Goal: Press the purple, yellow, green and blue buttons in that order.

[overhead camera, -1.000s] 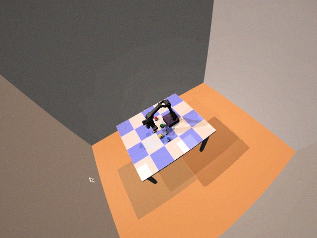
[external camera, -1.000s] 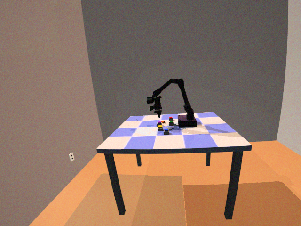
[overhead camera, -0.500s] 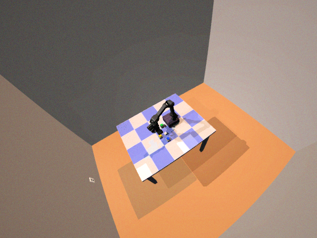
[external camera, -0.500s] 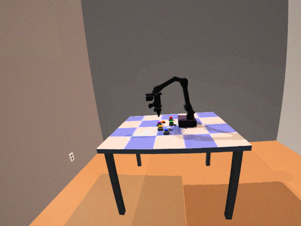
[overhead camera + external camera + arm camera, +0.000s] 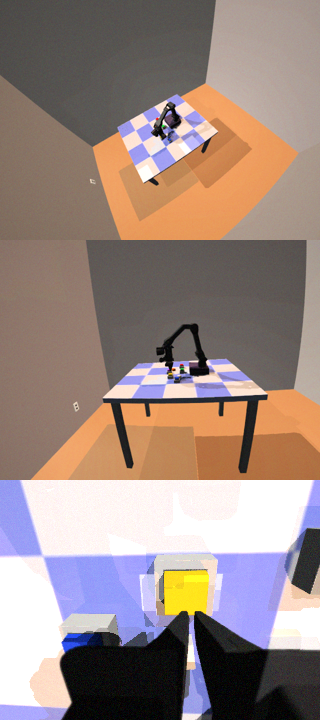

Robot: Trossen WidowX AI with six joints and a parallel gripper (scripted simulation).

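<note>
Right now the yellow button is 30 mm below my gripper tip. The rest, counted from my gripper tip: red button (130 mm behind, 260 mm to the right, 30 mm below); then blue button (40 mm behind, 100 mm to the left, 30 mm below).
</note>
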